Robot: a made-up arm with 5 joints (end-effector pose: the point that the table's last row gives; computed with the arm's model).
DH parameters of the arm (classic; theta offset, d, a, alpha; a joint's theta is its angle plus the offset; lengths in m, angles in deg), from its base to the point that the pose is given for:
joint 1: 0 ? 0 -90
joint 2: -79.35 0 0.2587 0
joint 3: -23.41 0 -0.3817 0
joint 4: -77.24 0 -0.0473 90
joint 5: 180 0.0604 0 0
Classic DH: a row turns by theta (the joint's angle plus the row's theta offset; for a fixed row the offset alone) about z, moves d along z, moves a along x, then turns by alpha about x.
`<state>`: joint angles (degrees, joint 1 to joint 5).
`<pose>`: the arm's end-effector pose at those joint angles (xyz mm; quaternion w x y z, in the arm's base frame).
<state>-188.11 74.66 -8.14 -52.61 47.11</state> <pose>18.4 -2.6 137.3 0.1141 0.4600 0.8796 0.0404</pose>
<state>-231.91 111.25 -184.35 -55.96 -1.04</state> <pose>-380.9 485.9 322.3 0.8081 -0.1847 -0.3884 -0.4025</pose>
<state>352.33 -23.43 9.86 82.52 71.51</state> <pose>72.0 -9.7 256.2 0.2993 0.6353 -0.5254 -0.4805</pose>
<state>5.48 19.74 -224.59 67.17 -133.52</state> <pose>-95.9 -9.2 1013.8 0.8383 0.1264 0.3381 0.4085</pose>
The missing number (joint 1, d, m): 0.4118
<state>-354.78 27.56 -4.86 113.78 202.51</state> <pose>18.2 1.7 250.3 0.9017 -0.0557 -0.3665 0.2226</pose>
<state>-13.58 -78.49 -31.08 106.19 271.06</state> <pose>130.0 -31.4 656.0 0.0230 0.7911 0.6110 0.0185</pose>
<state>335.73 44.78 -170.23 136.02 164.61</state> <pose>458.4 -206.7 775.1 0.0866 -0.0771 -0.9928 -0.0312</pose>
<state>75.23 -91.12 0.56 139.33 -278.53</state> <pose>26.0 98.7 467.2 0.4044 0.9094 -0.0496 -0.0834</pose>
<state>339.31 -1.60 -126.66 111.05 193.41</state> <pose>321.7 -121.5 920.3 0.1493 0.2899 0.9453 -0.0095</pose>
